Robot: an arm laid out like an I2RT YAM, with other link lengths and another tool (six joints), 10 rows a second.
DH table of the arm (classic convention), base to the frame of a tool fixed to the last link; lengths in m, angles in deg. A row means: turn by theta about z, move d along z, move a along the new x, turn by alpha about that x. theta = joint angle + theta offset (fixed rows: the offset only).
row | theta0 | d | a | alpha
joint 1 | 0 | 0.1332 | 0.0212 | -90
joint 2 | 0 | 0 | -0.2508 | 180
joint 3 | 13.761 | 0 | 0.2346 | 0
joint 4 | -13.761 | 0.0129 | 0.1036 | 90
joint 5 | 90 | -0.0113 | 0 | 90
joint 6 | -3.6 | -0.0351 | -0.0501 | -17.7
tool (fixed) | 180 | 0.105 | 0 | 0
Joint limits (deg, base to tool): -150..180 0..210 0..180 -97..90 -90..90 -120..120
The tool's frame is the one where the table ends.
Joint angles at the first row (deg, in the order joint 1, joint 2, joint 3, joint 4, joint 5, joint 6):
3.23 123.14 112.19 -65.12 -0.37 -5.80
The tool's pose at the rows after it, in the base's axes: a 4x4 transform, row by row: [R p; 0 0 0 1], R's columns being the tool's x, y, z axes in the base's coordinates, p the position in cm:
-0.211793 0.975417 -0.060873 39.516; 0.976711 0.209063 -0.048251 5.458; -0.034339 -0.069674 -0.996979 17.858; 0 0 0 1
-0.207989 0.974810 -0.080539 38.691; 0.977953 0.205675 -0.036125 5.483; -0.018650 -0.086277 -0.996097 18.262; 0 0 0 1
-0.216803 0.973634 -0.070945 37.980; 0.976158 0.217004 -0.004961 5.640; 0.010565 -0.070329 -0.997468 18.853; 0 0 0 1
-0.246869 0.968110 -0.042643 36.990; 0.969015 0.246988 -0.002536 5.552; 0.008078 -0.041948 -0.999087 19.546; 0 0 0 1
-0.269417 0.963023 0.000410 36.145; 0.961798 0.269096 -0.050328 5.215; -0.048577 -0.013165 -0.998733 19.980; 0 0 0 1
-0.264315 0.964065 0.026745 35.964; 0.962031 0.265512 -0.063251 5.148; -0.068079 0.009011 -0.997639 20.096; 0 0 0 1
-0.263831 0.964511 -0.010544 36.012; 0.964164 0.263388 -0.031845 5.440; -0.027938 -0.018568 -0.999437 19.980; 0 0 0 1
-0.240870 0.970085 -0.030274 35.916; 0.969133 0.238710 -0.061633 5.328; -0.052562 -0.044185 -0.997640 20.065; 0 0 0 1
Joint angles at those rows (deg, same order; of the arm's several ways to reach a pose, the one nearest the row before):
3.30 120.94 107.29 -62.52 -0.22 -5.54
3.26 119.56 106.07 -63.75 -0.89 -5.17
3.25 117.36 103.80 -63.04 -2.76 -5.27
3.29 114.03 100.52 -61.54 -3.33 -6.91
3.47 110.54 97.06 -59.38 -0.92 -8.85
3.54 108.99 95.25 -57.64 -0.04 -8.84
3.59 110.56 96.93 -59.76 -1.83 -8.08
3.67 110.89 98.00 -61.65 0.18 -7.11

